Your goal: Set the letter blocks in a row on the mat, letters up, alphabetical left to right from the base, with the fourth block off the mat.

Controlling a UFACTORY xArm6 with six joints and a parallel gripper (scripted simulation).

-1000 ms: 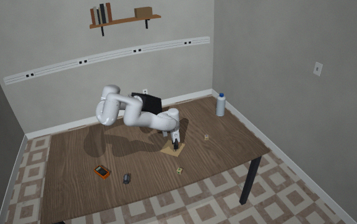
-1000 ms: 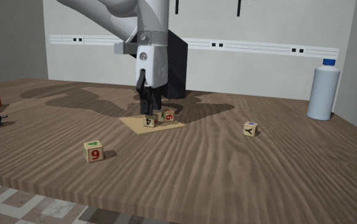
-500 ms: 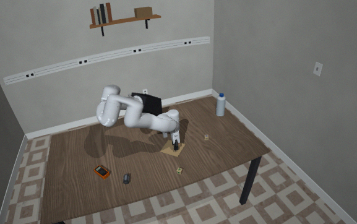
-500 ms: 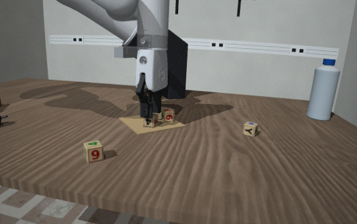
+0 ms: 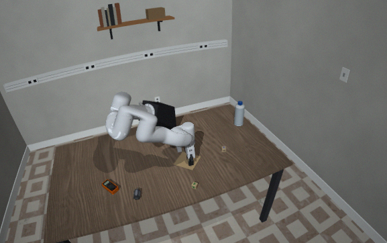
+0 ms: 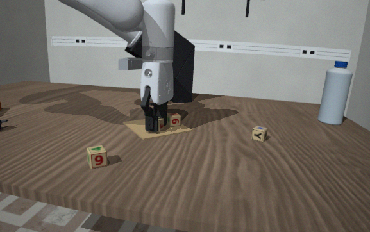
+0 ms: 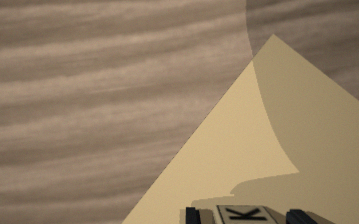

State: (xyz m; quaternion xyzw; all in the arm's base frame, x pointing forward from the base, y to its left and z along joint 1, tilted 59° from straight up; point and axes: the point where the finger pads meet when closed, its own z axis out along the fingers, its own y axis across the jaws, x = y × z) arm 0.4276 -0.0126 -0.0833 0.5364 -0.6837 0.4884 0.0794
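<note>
Right now the tan mat is 3 cm below my hand and 3 cm behind it. The rest, counted from my hand: white bottle: 59 cm to the left, 8 cm behind, 7 cm above; then orange meter: 52 cm to the right, 16 cm behind, 1 cm below; then grey device: 41 cm to the right, 1 cm below.
</note>
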